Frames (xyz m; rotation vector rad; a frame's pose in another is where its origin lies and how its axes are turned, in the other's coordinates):
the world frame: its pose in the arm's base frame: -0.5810 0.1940 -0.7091 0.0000 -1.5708 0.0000
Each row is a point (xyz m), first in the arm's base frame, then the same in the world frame.
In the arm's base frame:
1: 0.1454 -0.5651 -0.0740
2: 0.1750 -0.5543 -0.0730
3: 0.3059 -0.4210 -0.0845
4: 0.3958 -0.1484 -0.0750
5: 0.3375 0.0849 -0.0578
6: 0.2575 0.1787 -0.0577
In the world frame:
1: 0.6351 -0.7591 -0.7264
2: 0.6361 -0.7483 -0.7560
3: 0.6246 -0.6150 -0.8869
4: 0.6341 -0.3424 -0.9768
5: 0.6513 -0.1091 -0.9185
6: 0.6514 -0.0153 -0.8385

